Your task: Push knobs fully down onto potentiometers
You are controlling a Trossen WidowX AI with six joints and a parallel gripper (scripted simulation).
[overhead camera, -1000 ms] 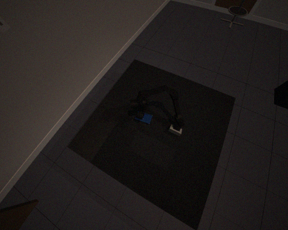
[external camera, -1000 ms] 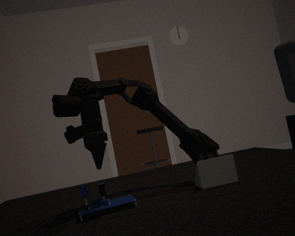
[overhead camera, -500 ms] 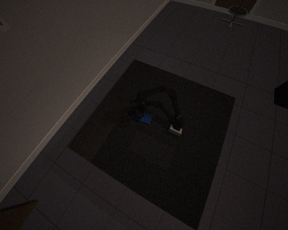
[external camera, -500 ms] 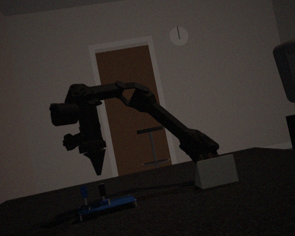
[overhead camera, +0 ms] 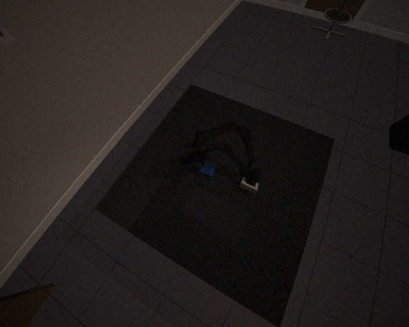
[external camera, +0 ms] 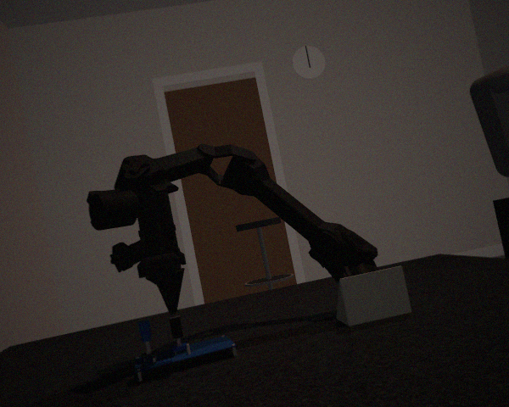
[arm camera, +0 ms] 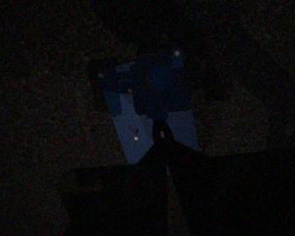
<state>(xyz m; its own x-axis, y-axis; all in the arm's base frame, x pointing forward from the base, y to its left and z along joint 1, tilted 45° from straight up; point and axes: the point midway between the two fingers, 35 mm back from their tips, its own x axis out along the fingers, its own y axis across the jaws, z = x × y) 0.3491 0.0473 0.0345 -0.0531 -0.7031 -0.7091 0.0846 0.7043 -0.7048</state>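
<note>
Right now the dark knob is 20 mm below my gripper tip. Also, from my gripper tip: blue knob 50 mm ahead, 20 mm below.
</note>
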